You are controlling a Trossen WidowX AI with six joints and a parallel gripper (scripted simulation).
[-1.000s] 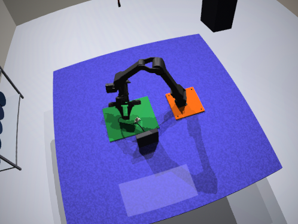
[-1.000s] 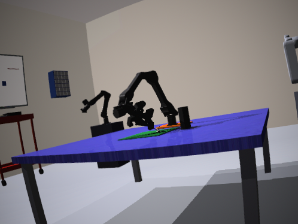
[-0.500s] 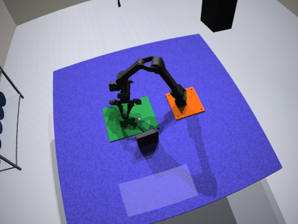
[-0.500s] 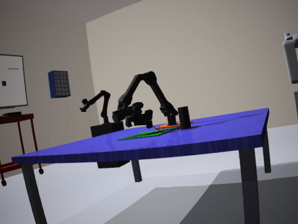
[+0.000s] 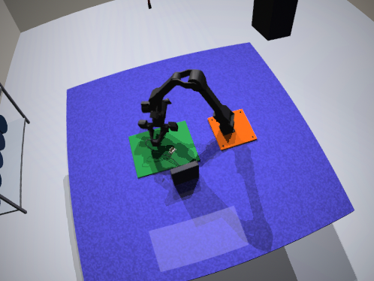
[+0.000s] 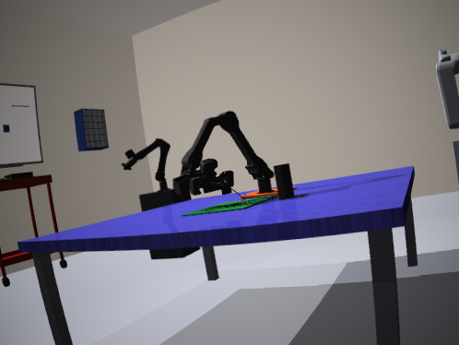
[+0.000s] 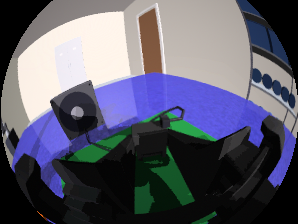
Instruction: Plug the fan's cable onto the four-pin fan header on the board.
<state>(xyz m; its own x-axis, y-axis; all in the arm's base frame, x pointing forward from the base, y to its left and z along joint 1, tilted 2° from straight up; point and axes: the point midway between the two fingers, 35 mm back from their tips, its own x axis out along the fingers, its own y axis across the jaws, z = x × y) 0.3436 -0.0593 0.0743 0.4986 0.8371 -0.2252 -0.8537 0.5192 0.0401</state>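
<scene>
Now: the green board 30 mm behind my gripper tip and 90 mm below it. The rest, counted from my gripper tip: black fan: 70 mm behind, 190 mm to the left, 20 mm below; then plug: 10 mm below; then four-pin header: 70 mm behind, 30 mm to the left, 70 mm below.
</scene>
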